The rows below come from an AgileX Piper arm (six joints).
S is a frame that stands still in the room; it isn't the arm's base.
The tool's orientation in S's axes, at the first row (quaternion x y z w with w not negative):
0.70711 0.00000 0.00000 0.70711
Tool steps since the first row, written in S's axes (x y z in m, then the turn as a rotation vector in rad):
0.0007 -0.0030 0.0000 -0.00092 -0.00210 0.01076
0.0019 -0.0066 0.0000 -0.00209 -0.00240 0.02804
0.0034 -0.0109 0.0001 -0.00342 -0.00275 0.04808
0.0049 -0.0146 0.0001 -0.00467 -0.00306 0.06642
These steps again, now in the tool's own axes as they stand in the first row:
0.0007 0.0000 0.0030 -0.00092 0.01076 0.00210
0.0019 0.0000 0.0066 -0.00209 0.02804 0.00240
0.0034 0.0001 0.0109 -0.00342 0.04808 0.00275
0.0049 0.0001 0.0146 -0.00467 0.06642 0.00306

